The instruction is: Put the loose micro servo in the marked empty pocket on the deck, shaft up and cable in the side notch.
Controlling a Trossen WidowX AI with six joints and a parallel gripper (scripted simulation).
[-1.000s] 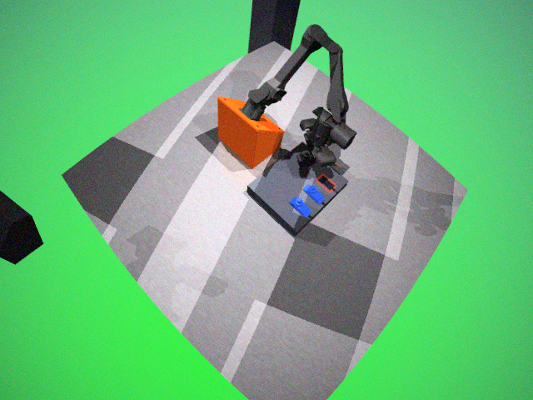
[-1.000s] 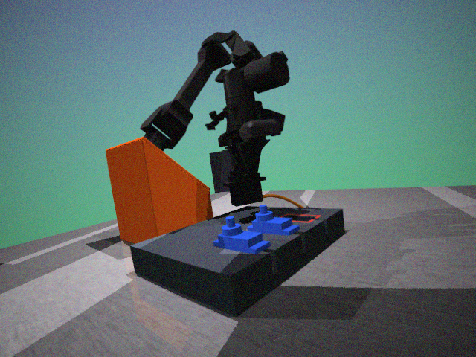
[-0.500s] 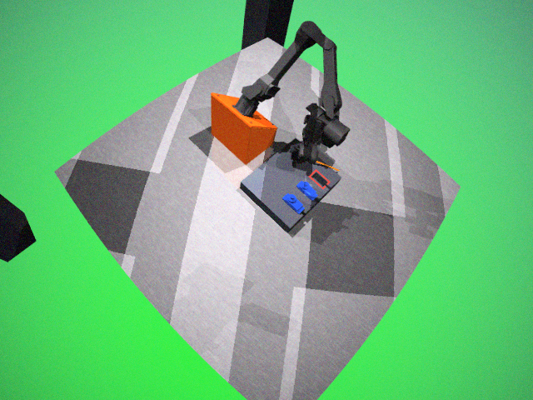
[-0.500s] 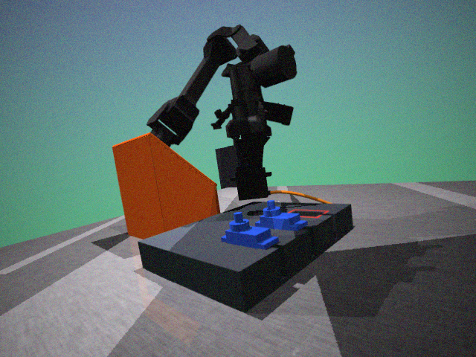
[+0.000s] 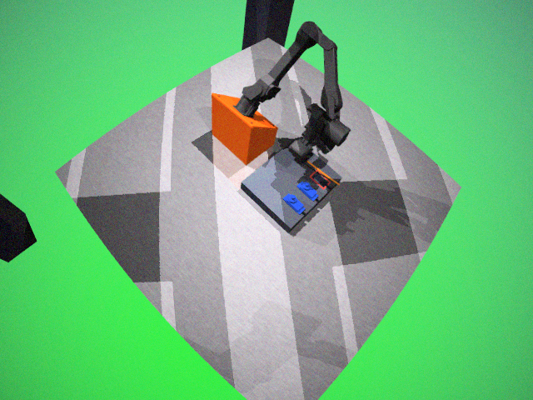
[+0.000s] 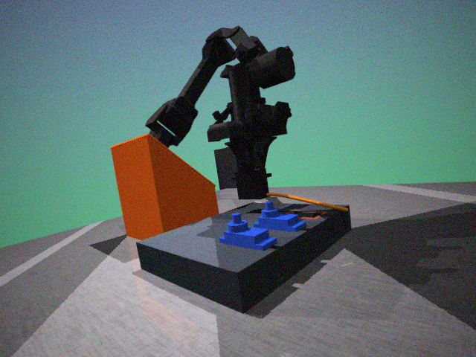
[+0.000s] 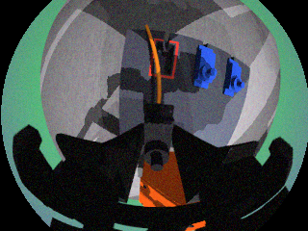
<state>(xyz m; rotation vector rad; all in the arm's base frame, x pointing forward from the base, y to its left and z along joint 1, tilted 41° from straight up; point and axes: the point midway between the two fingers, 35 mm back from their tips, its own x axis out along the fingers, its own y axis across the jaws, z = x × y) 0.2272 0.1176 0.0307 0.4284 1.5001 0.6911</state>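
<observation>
Right now the dark deck is 100 mm below my gripper tip, 70 mm to the right of it and 10 mm behind it.
</observation>
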